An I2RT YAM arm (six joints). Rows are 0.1 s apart.
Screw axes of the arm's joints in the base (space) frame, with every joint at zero. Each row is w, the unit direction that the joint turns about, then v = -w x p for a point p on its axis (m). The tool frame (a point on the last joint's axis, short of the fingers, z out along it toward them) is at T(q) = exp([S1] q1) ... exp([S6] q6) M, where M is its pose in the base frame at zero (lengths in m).
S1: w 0 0 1 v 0 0 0
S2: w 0 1 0 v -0.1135 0 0.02
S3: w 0 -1 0 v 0.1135 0 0.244
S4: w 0 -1 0 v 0.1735 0 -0.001
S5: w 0 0 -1 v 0 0.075 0
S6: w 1 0 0 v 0 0.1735 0
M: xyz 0.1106 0 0.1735 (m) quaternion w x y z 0.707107 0 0.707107 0
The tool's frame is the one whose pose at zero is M.
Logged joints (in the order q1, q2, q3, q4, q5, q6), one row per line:
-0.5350 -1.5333 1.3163 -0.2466 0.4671 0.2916
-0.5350 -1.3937 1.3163 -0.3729 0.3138 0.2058
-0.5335 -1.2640 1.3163 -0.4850 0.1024 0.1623
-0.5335 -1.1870 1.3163 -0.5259 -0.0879 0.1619
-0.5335 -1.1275 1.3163 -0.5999 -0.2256 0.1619
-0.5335 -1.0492 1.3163 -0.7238 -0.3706 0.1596
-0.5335 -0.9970 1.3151 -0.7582 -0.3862 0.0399
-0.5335 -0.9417 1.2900 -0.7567 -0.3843 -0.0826
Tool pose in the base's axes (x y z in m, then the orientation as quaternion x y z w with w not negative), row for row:
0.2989 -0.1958 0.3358 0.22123 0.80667 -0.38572 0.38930
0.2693 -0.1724 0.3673 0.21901 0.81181 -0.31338 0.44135
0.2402 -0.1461 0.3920 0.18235 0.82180 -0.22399 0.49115
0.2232 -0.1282 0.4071 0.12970 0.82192 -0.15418 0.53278
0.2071 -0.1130 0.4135 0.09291 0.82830 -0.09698 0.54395
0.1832 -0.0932 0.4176 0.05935 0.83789 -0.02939 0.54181
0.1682 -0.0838 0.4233 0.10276 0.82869 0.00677 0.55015
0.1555 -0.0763 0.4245 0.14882 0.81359 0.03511 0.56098
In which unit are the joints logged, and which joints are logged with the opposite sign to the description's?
The joints are logged in radians. Opposite sign: q2, q6.
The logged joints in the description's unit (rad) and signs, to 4 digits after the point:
-0.5350 1.5333 1.3163 -0.2466 0.4671 -0.2916
-0.5350 1.3937 1.3163 -0.3729 0.3138 -0.2058
-0.5335 1.2640 1.3163 -0.4850 0.1024 -0.1623
-0.5335 1.1870 1.3163 -0.5259 -0.0879 -0.1619
-0.5335 1.1275 1.3163 -0.5999 -0.2256 -0.1619
-0.5335 1.0492 1.3163 -0.7238 -0.3706 -0.1596
-0.5335 0.9970 1.3151 -0.7582 -0.3862 -0.0399
-0.5335 0.9417 1.2900 -0.7567 -0.3843 0.0826

